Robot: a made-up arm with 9 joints.
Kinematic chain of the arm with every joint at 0, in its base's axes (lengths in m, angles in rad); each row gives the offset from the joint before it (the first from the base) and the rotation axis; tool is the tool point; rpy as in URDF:
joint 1: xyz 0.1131 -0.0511 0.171 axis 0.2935 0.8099 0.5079
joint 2: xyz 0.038 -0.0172 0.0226 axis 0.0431 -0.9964 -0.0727
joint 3: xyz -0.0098 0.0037 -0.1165 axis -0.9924 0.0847 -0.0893
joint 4: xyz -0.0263 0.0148 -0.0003 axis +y
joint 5: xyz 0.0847 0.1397 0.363 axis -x
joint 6: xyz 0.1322 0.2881 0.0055 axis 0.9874 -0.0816 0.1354
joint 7: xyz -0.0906 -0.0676 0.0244 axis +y
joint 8: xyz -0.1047 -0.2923 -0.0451 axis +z
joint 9: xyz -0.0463 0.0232 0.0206 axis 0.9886 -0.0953 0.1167
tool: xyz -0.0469 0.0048 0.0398 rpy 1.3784 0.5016 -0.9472
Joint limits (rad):
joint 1: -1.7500..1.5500
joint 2: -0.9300..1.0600
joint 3: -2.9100..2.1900
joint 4: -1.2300..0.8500
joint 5: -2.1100..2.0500
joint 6: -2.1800..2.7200
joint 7: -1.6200..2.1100
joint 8: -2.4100..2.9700
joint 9: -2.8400..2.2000
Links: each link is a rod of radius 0.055 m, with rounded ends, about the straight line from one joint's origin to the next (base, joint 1, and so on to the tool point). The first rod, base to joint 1, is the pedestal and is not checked.
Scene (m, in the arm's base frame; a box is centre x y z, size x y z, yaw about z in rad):
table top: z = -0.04
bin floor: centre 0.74 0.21 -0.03 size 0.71 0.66 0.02 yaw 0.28
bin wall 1: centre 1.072 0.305 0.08 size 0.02 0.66 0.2 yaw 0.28
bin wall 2: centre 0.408 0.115 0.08 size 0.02 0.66 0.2 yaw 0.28
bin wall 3: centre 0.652 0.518 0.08 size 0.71 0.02 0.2 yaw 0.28
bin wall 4: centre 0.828 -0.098 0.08 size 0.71 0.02 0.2 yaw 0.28
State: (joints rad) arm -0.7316 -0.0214 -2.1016 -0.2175 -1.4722 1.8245 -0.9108 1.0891 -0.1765
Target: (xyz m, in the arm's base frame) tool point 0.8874 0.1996 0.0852
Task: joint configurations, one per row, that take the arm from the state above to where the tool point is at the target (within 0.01 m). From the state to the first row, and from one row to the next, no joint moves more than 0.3 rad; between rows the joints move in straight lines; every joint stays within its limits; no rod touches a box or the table.
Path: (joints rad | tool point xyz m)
1: -0.7876 -0.0807 -1.8269 -0.0989 -1.4096 1.7776 -0.9598 1.1121 -0.1674 | -0.4974 -0.7500 0.5034
2: -0.8435 -0.1401 -1.5523 0.0197 -1.3470 1.7307 -1.0089 1.1351 -0.1583 | -0.4800 -0.4840 0.7591
3: -0.8995 -0.1994 -1.2776 0.1383 -1.2844 1.6838 -1.0579 1.1581 -0.1491 | -0.3591 -0.1862 0.9262
4: -0.9555 -0.2587 -1.0030 0.2569 -1.2219 1.6369 -1.1070 1.1811 -0.1400 | -0.1496 0.0914 0.9871
5: -1.0114 -0.3181 -0.7283 0.3756 -1.1593 1.5900 -1.1560 1.2041 -0.1309 | 0.1159 0.3043 0.9396
6: -1.0674 -0.3774 -0.4537 0.4942 -1.0967 1.5431 -1.2051 1.2271 -0.1218 | 0.3936 0.4223 0.7968
7: -1.1234 -0.4367 -0.1790 0.6128 -1.0341 1.4962 -1.2541 1.2501 -0.1127 | 0.6381 0.4353 0.5843
8: -1.1793 -0.4960 0.0956 0.7314 -0.9715 1.4493 -1.3031 1.2731 -0.1036 | 0.8108 0.3527 0.3353
9: -1.2353 -0.5554 0.3703 0.8500 -0.9089 1.4024 -1.3522 1.2961 -0.0944 | 0.8874 0.1996 0.0851

